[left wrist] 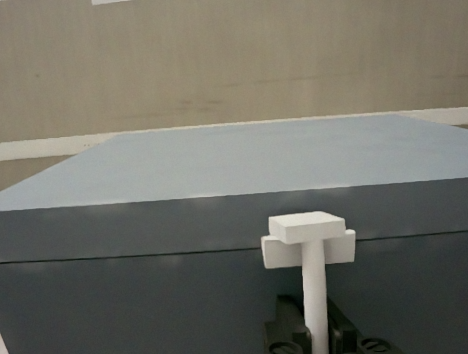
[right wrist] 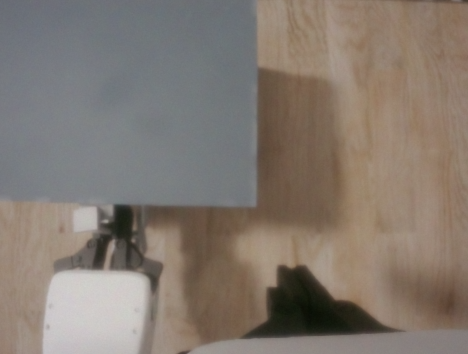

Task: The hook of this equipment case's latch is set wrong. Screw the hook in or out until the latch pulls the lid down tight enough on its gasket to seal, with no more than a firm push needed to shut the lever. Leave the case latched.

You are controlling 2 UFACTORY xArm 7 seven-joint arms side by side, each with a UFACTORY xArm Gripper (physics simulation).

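Frame: origin at the left arm's base, x ahead, y left, z up, level; metres.
Seen in the pictures: left gripper, fingertip midpoint: [left wrist: 300, 325]; right gripper, fingertip midpoint: [right wrist: 290, 290].
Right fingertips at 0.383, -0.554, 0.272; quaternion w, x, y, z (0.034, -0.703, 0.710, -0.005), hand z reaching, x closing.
Observation:
Offsets run from my right fingertips to a thing's top centre, as dx, dy, dz. "spot": to the spot under its first point. Level surfaces: height alone.
The grey case [left wrist: 150, 300] [right wrist: 150, 100] has its lid @(spot: +0.104, +0.181, -0.067) [left wrist: 250, 160] down, with a thin dark seam under it in the left wrist view. The latch's white T-shaped hook @(spot: +0.019, +0.167, -0.084) [left wrist: 314, 265] stands upright at the case front, its head in front of and above the white keeper [left wrist: 282, 252] on the lid. My left gripper [left wrist: 300, 325] [right wrist: 117, 203] is shut on the hook's stem, fingers close on both sides. The lever and the stem's lower end are hidden. My right gripper [right wrist: 290, 290] is shut and empty, in front of the case's right part and apart from it.
The wooden table @(dz -0.272) [right wrist: 400, 150] extends right of and in front of the case. The left gripper's white housing [right wrist: 97, 310] is left of the right gripper in the right wrist view. A beige wall [left wrist: 225, 60] with a pale strip [left wrist: 45, 147] is behind the case.

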